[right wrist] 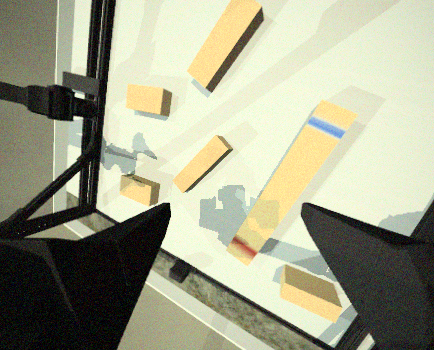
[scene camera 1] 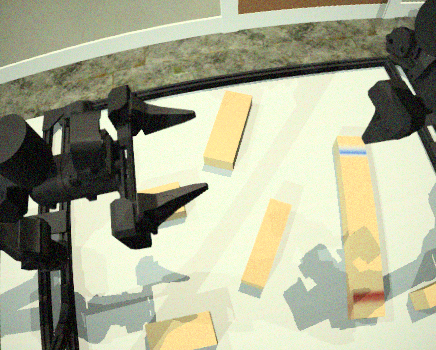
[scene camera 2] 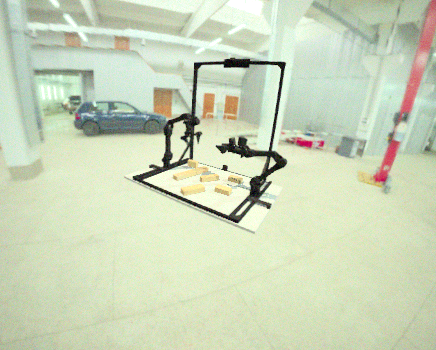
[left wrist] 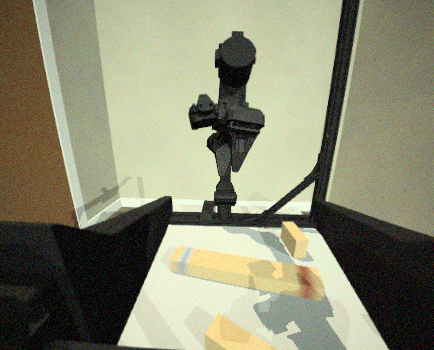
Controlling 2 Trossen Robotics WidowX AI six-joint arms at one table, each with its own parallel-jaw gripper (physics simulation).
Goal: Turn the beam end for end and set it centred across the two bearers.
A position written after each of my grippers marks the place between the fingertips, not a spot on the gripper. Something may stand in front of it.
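My left gripper (scene camera 1: 201,147) is open and holds nothing; the left wrist view (left wrist: 241,204) shows this gripper too. My right gripper (scene camera 1: 382,134) is open and holds nothing; it is also visible in the left wrist view (left wrist: 227,174) and in the right wrist view (right wrist: 235,208). A long beam (scene camera 1: 365,293) rests on the table. The beam is visible in the left wrist view (left wrist: 301,281) and in the right wrist view (right wrist: 328,123) as well.
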